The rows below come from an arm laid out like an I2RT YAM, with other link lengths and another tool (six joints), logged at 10 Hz.
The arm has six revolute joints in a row. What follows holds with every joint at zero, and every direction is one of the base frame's. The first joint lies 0.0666 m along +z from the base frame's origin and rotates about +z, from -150 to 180 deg. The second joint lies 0.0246 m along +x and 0.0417 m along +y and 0.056 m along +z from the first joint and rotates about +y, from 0 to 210 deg. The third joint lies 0.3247 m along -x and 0.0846 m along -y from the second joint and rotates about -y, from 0 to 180 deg. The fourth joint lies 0.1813 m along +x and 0.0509 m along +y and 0.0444 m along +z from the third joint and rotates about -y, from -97 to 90 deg. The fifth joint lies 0.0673 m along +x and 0.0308 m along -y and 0.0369 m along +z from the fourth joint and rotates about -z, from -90 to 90 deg. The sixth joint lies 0.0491 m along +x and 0.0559 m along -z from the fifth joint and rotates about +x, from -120 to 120 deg. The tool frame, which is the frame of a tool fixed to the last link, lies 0.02 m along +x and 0.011 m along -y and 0.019 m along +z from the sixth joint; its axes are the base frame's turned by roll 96.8, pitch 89 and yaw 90 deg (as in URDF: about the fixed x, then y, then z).
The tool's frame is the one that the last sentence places.
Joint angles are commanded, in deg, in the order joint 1, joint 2, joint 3, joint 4, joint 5, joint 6. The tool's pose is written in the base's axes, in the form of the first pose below.
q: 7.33, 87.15, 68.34, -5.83, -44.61, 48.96
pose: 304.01, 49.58, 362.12, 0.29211, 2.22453, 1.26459
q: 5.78, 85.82, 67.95, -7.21, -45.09, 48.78
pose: 297.19, 41.07, 364.03, 0.31623, 2.22104, 1.25648
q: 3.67, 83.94, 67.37, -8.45, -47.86, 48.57
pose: 286.52, 32.40, 368.22, 0.31318, 2.21212, 1.28160
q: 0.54, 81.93, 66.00, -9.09, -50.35, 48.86
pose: 275.09, 19.25, 369.49, 0.34233, 2.19653, 1.29747
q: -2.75, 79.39, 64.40, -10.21, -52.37, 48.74
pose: 260.26, 6.30, 370.53, 0.37479, 2.17847, 1.29989
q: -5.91, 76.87, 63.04, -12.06, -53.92, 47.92
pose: 244.77, -4.83, 370.87, 0.40466, 2.16404, 1.28973
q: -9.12, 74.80, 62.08, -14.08, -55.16, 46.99
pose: 231.25, -15.15, 370.70, 0.44042, 2.14997, 1.27384
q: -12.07, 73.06, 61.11, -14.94, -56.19, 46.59
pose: 220.28, -23.86, 370.83, 0.47258, 2.12757, 1.25936
